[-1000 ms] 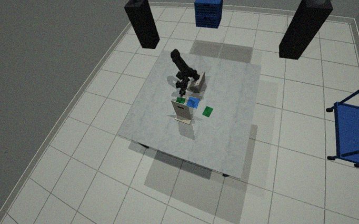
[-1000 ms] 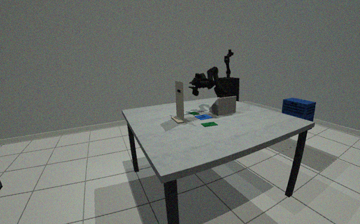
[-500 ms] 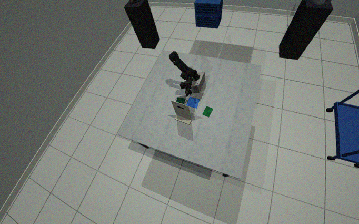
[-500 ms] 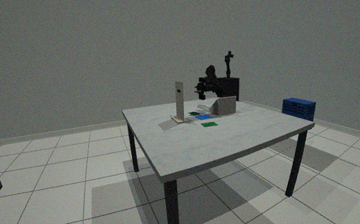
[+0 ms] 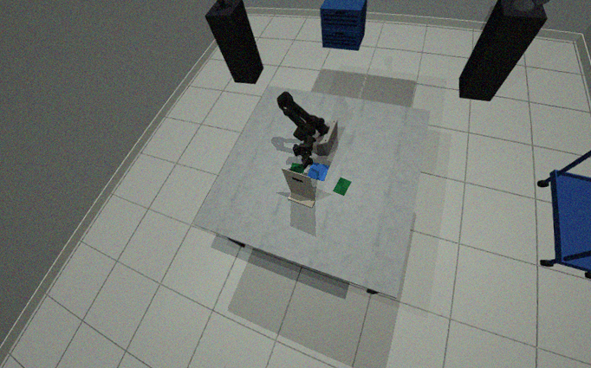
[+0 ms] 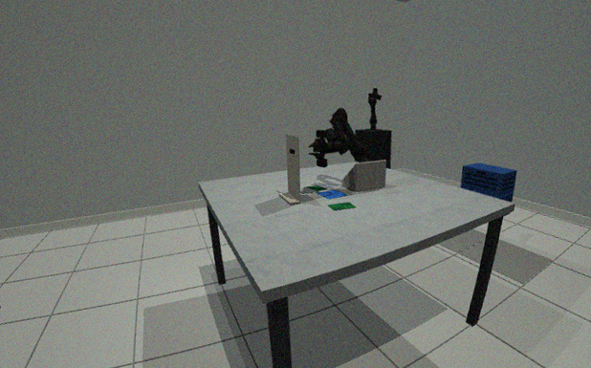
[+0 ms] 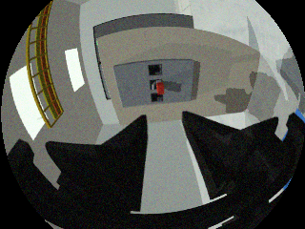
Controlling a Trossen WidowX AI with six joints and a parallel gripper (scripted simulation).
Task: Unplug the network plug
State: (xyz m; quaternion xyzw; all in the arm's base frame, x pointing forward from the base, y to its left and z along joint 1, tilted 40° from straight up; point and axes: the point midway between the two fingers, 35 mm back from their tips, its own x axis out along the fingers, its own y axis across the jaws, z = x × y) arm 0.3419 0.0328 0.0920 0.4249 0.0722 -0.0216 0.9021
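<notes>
Right now the red plug is 70 mm ahead of my gripper tip and 10 mm to the right of it. The rest, counted from my gripper tip: blue square: 120 mm behind, 40 mm to the left, 240 mm below; upright beige panel: 90 mm ahead, 10 mm to the right, 90 mm below.
</notes>
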